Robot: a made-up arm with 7 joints. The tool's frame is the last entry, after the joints.
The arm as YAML. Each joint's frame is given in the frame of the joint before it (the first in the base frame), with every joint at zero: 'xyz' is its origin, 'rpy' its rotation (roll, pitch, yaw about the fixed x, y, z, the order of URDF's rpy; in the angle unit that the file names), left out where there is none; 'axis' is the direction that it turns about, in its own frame. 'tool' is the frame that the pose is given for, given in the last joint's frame.
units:
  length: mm
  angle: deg
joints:
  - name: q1
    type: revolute
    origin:
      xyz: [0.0, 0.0, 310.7]
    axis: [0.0, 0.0, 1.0]
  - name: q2
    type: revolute
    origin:
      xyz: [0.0, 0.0, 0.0]
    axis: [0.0, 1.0, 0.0]
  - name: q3
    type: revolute
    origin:
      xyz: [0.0, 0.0, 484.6]
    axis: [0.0, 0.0, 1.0]
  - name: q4
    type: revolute
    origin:
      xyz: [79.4, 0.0, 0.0]
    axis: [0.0, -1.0, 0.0]
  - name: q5
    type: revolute
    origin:
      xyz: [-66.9, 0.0, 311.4]
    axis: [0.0, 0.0, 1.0]
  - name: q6
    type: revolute
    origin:
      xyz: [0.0, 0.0, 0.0]
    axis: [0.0, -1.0, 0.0]
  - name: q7
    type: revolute
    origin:
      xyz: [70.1, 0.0, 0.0]
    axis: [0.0, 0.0, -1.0]
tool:
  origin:
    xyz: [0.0, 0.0, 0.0]
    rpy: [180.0, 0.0, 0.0]
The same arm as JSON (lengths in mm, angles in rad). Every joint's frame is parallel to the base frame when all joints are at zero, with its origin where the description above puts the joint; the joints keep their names.
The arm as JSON. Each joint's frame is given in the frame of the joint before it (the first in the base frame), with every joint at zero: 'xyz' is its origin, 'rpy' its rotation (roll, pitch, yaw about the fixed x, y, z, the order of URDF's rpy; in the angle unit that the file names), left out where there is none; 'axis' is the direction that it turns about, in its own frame. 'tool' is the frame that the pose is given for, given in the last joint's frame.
{
  "units": {
    "length": "mm",
    "angle": "rad"
  },
  "joints": [
    {
      "name": "q1",
      "type": "revolute",
      "origin": {
        "xyz": [
          0.0,
          0.0,
          310.7
        ]
      },
      "axis": [
        0.0,
        0.0,
        1.0
      ]
    },
    {
      "name": "q2",
      "type": "revolute",
      "origin": {
        "xyz": [
          0.0,
          0.0,
          0.0
        ]
      },
      "axis": [
        0.0,
        1.0,
        0.0
      ]
    },
    {
      "name": "q3",
      "type": "revolute",
      "origin": {
        "xyz": [
          0.0,
          0.0,
          484.6
        ]
      },
      "axis": [
        0.0,
        0.0,
        1.0
      ]
    },
    {
      "name": "q4",
      "type": "revolute",
      "origin": {
        "xyz": [
          79.4,
          0.0,
          0.0
        ]
      },
      "axis": [
        0.0,
        -1.0,
        0.0
      ]
    },
    {
      "name": "q5",
      "type": "revolute",
      "origin": {
        "xyz": [
          -66.9,
          0.0,
          311.4
        ]
      },
      "axis": [
        0.0,
        0.0,
        1.0
      ]
    },
    {
      "name": "q6",
      "type": "revolute",
      "origin": {
        "xyz": [
          0.0,
          0.0,
          0.0
        ]
      },
      "axis": [
        0.0,
        -1.0,
        0.0
      ]
    },
    {
      "name": "q7",
      "type": "revolute",
      "origin": {
        "xyz": [
          70.1,
          0.0,
          0.0
        ]
      },
      "axis": [
        0.0,
        0.0,
        -1.0
      ]
    }
  ],
  "tool": {
    "origin": {
      "xyz": [
        0.0,
        0.0,
        0.0
      ],
      "rpy": [
        3.1416,
        0.0,
        0.0
      ]
    }
  }
}

